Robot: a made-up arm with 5 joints.
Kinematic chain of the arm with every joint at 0, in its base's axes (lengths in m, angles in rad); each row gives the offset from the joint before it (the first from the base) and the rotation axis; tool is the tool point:
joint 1: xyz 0 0 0.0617 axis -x
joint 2: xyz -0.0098 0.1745 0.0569 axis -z
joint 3: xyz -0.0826 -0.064 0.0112 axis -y
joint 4: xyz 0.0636 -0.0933 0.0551 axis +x
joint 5: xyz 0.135 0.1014 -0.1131 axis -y
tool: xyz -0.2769 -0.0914 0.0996
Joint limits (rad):
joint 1: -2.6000..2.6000
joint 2: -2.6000..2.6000
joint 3: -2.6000..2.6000
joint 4: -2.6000..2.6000
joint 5: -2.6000..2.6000
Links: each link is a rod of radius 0.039 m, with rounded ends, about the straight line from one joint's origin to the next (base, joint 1, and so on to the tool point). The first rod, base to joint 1, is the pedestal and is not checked.
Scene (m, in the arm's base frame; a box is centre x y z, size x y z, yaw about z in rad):
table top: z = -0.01
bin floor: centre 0.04 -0.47 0 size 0.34 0.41 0.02 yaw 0.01
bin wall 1: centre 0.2 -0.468 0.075 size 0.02 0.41 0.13 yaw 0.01
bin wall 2: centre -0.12 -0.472 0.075 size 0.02 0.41 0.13 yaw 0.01
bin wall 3: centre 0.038 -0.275 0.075 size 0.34 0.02 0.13 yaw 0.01
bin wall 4: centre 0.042 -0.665 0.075 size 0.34 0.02 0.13 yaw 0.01
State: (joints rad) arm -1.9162 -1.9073 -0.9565 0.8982 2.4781
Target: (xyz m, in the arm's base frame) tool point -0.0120 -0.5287 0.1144
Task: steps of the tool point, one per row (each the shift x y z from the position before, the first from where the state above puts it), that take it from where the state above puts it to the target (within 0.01 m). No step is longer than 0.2 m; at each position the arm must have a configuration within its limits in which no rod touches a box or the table.
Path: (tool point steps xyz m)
1: -0.1016 -0.0983 0.0536
2: -0.0762 -0.1329 0.0239
3: -0.0278 -0.1553 0.0018
4: 0.0431 -0.1725 -0.0373
5: 0.1132 -0.1420 -0.0423
6: 0.1683 -0.0842 -0.0321
7: 0.0000 0.0000 -0.1356

